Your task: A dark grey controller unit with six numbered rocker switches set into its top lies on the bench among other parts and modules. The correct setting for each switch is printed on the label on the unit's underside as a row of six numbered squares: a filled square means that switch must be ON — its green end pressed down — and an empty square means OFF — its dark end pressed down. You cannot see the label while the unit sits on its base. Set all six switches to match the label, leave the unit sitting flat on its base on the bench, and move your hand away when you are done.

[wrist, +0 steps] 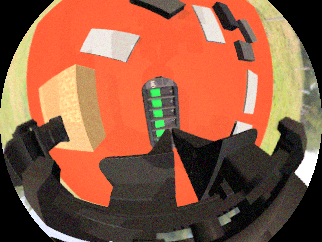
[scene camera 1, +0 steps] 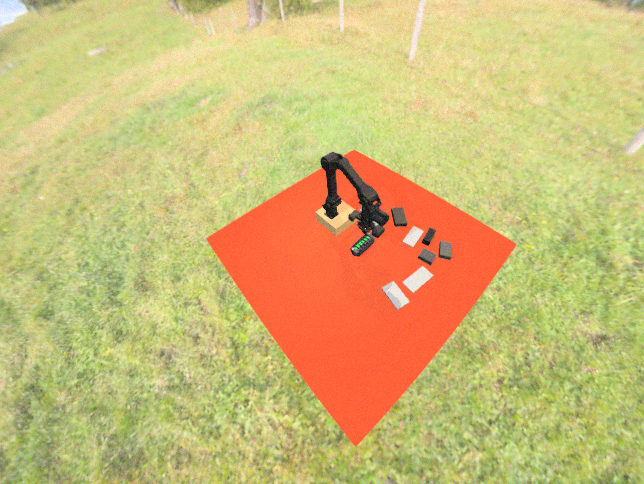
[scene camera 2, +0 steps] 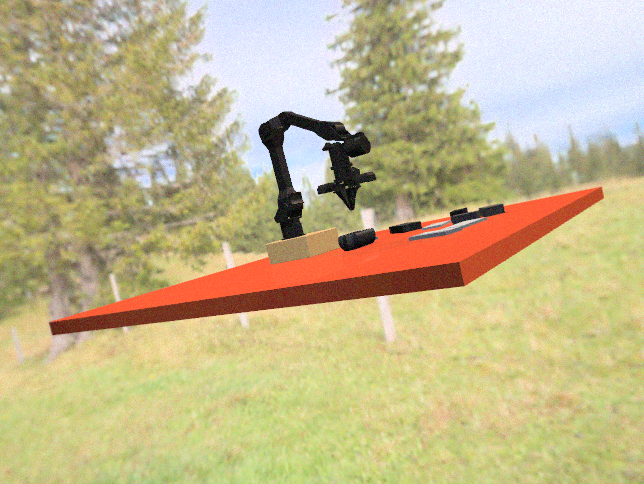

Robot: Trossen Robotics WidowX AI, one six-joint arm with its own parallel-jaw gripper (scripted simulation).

Path:
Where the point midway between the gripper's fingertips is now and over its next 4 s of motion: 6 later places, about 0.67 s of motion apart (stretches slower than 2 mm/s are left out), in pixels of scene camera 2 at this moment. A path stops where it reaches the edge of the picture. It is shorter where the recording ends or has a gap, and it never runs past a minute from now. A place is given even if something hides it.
The gripper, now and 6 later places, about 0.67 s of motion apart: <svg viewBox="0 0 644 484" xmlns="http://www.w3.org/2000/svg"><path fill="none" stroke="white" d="M352 210L343 231L345 236L342 234L360 217L363 224L365 233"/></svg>

